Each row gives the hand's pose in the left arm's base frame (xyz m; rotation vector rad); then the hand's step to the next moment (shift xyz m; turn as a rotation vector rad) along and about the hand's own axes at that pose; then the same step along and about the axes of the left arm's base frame.
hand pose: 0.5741 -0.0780 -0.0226 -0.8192 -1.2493 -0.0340
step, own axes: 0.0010 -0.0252 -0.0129 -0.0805 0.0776 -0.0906
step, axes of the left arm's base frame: -0.0003 -0.0251 0.0132 0.0806 -0.0273 -0.1160
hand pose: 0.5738 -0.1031 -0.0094 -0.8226 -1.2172 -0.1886
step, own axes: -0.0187 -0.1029 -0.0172 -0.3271 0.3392 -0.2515
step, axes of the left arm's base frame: -0.0498 -0.0890 0.0288 0.2525 -0.0186 -0.4703
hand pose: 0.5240 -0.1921 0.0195 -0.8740 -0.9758 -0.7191
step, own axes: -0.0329 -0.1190 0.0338 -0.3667 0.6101 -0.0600
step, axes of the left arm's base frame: -0.1252 -0.0223 0.0147 0.3876 0.2810 -0.5302
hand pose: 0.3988 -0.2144 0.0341 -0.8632 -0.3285 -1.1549
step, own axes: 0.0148 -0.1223 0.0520 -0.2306 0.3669 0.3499
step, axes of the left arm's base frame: -0.0935 0.0119 0.0948 0.3034 0.4608 -0.0760
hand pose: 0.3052 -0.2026 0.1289 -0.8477 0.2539 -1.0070
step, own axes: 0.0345 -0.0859 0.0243 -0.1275 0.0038 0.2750
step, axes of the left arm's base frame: -0.0230 -0.0381 0.0847 0.0855 0.2451 0.1565
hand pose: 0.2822 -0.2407 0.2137 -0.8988 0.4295 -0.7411
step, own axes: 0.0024 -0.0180 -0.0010 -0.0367 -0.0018 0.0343
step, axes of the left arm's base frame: -0.0061 -0.0096 0.0142 -0.0043 0.0449 0.0221
